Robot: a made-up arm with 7 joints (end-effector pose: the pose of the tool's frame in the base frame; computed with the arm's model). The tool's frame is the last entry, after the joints.
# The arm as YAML. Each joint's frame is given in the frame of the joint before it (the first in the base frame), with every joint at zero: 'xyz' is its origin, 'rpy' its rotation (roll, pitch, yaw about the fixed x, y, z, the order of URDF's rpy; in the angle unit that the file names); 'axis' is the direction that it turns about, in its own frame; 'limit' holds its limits. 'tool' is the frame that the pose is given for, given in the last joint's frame.
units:
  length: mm
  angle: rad
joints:
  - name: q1
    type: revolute
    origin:
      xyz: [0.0, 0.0, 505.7]
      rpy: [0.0, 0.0, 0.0]
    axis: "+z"
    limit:
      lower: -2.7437
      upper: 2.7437
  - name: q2
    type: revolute
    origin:
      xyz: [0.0, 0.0, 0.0]
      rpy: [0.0, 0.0, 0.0]
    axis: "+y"
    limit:
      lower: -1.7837
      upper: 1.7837
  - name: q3
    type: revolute
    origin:
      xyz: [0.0, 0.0, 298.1]
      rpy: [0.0, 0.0, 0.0]
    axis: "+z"
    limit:
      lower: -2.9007
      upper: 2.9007
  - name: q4
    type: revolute
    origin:
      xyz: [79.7, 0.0, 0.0]
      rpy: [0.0, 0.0, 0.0]
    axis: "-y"
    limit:
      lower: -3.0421
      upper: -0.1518
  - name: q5
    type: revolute
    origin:
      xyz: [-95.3, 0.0, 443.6]
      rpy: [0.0, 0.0, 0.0]
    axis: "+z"
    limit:
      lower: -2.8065
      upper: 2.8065
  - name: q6
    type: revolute
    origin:
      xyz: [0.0, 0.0, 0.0]
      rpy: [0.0, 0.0, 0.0]
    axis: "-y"
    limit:
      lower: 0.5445
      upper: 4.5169
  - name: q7
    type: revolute
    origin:
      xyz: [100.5, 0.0, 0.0]
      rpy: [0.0, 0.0, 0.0]
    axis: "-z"
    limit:
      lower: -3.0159
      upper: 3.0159
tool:
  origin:
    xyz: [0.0, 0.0, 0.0]
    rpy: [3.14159, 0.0, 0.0]
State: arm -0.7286 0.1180 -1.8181 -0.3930 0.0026 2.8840 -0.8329
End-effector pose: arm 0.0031 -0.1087 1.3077 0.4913 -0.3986 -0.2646
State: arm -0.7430 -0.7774 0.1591 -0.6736 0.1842 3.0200 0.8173
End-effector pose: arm -0.2779 0.2765 1.2075 -0.1583 -0.1065 -2.7658
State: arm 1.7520 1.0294 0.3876 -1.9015 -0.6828 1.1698 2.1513
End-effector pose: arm -0.2852 0.4090 0.1109 1.6253 0.4835 1.1791
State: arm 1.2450 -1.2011 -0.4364 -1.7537 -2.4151 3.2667 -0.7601
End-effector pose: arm 0.1310 -0.0946 1.0473 -0.0938 0.7704 1.1562
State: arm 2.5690 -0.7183 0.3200 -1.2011 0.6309 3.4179 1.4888
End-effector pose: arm 0.0431 -0.1150 1.2300 -0.2777 -0.1596 1.7081
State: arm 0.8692 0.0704 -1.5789 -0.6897 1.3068 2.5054 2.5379
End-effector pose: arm 0.2191 -0.2203 1.2699 0.0443 1.0702 0.1789
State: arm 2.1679 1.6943 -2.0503 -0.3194 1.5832 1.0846 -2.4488
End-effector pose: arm -0.3350 0.7772 0.4330 -1.3748 2.3328 -0.7899
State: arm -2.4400 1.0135 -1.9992 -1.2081 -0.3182 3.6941 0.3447
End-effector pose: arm -0.5675 -0.0095 0.9382 0.7066 -0.9107 -1.3904
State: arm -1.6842 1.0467 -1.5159 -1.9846 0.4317 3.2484 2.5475
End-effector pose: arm -0.5770 -0.1850 0.6630 -1.6950 -0.7810 1.0836
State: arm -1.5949 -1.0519 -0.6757 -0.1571 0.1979 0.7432 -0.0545
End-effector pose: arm -0.0590 0.6447 1.0068 0.7688 -1.5219 1.3063
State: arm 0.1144 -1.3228 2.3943 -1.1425 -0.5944 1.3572 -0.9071
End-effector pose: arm -0.7094 0.2969 0.2751 -0.4202 1.4841 0.5775
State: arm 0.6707 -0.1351 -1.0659 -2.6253 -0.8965 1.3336 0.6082
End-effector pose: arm 0.3904 -0.1675 0.3990 1.9058 -0.4976 -1.1734
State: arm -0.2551 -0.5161 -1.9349 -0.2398 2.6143 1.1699 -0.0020
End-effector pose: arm -0.4356 0.0276 1.2394 -1.7679 -0.6240 -2.2799
